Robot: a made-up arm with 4 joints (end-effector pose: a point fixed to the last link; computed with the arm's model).
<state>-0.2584 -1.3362 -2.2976 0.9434</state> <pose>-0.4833 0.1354 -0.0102 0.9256 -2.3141 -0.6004</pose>
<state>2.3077 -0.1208 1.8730 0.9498</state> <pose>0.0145 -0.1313 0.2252 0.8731 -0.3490 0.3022</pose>
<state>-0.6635 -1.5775 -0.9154 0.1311</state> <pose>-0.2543 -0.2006 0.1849 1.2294 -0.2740 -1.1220</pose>
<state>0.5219 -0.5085 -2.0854 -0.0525</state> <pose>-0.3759 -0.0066 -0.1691 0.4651 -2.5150 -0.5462</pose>
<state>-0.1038 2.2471 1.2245 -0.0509</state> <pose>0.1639 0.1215 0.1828 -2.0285 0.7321 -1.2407</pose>
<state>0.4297 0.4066 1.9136 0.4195</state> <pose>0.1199 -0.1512 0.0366 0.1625 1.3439 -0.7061</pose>
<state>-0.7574 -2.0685 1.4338 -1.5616</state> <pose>-0.0270 0.2128 0.0865 0.9034 0.2683 1.1475</pose>
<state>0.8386 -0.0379 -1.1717 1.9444</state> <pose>-0.4239 -0.2812 -0.0243 1.2112 -1.2780 1.8588</pose>
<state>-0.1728 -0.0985 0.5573 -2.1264</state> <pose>-0.0174 -0.1251 0.0741 -1.9186 0.4000 0.7661</pose>
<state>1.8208 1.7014 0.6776 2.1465</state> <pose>-0.4285 0.2210 0.0128 0.9150 -1.9500 -0.0658</pose>
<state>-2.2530 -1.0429 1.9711 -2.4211</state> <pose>-0.0442 0.0451 0.2625 1.5681 0.8675 1.7770</pose>
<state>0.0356 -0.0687 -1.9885 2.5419</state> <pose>-0.3408 -0.2936 0.1210 1.4804 -0.8026 2.3172</pose>
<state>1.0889 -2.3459 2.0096 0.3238</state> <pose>-0.0864 0.3261 0.1708 0.1967 0.8291 2.2961</pose>
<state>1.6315 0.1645 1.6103 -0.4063</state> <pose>0.0146 -0.0265 0.1058 -0.3971 0.0125 -0.1663</pose>
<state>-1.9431 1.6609 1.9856 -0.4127</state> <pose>0.1593 -0.1098 -0.0451 1.6900 -1.5475 -0.2835</pose>
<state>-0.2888 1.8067 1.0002 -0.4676</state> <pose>0.1370 0.1085 0.1471 -2.1937 1.1225 -0.4750</pose>
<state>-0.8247 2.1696 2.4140 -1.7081</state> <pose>0.0638 0.0560 0.3470 0.9503 -1.9068 0.1530</pose>
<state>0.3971 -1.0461 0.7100 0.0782</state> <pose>0.0956 -0.1112 0.1345 0.9689 0.3070 0.5439</pose>
